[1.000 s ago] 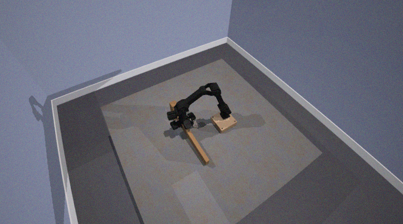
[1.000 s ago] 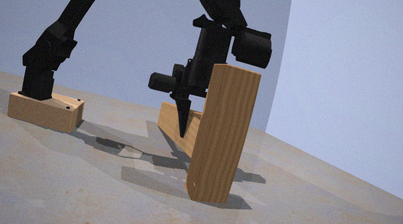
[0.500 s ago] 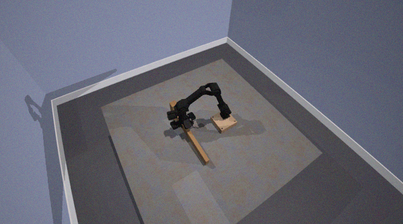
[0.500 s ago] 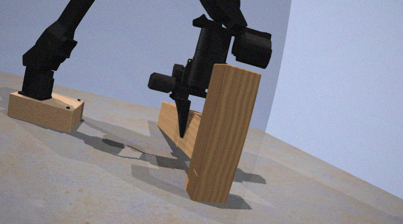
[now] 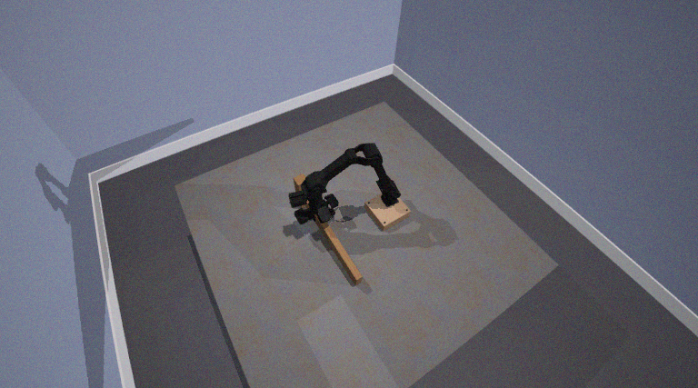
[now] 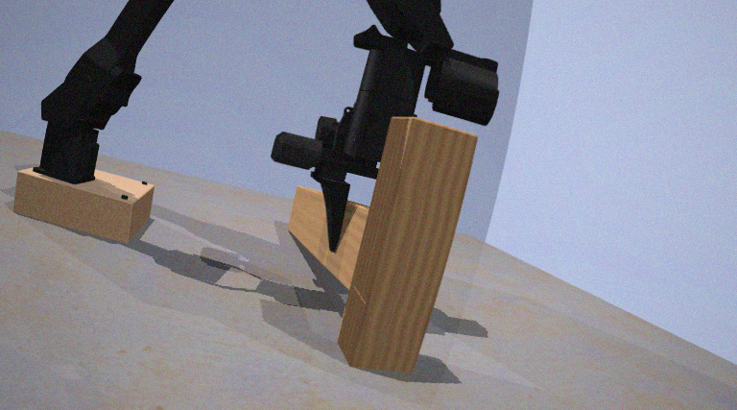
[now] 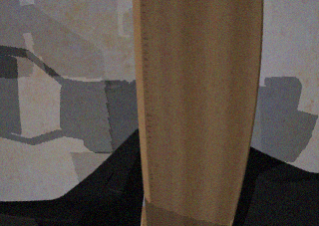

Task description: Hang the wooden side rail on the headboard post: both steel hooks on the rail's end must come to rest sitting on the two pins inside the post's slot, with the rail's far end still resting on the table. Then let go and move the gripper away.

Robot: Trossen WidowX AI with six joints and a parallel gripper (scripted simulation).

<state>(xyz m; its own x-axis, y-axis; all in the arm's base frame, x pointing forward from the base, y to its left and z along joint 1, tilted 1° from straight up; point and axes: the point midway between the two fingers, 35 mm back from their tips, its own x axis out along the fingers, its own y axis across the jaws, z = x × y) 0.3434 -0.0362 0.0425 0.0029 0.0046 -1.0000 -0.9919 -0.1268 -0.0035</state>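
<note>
Right now the headboard post is 20 mm ahead of my gripper tip, 140 mm to the right of it and 40 mm above it.
</note>
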